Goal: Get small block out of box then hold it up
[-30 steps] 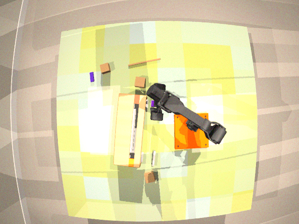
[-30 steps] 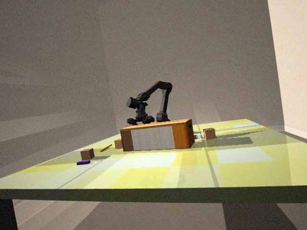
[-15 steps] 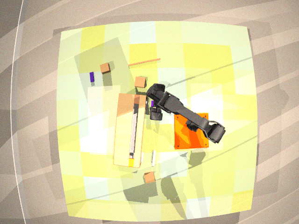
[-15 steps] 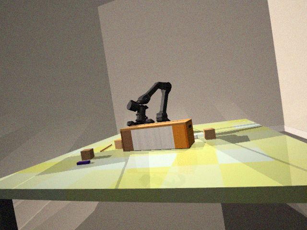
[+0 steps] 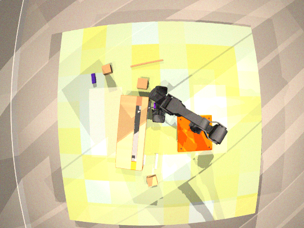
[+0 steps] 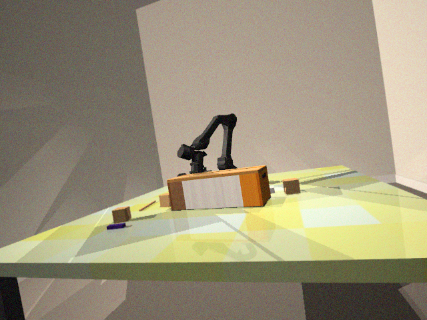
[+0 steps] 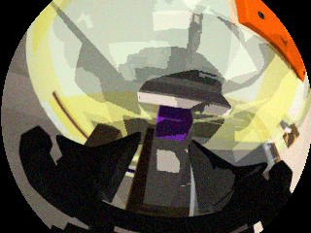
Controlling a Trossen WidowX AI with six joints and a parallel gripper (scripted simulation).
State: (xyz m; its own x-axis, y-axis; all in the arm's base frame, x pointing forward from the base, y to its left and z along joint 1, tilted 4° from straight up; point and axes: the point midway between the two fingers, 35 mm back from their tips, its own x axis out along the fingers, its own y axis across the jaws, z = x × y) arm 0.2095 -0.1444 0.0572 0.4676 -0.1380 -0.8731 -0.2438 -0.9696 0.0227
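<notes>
Right now my gripper tip is 20 mm past the purple block, 10 mm to the right of it and 20 mm above it. Round my gripper tip: thin stick 240 mm to the right, 30 mm below; then box 100 mm ahead, 140 mm to the left, 30 mm above.
</notes>
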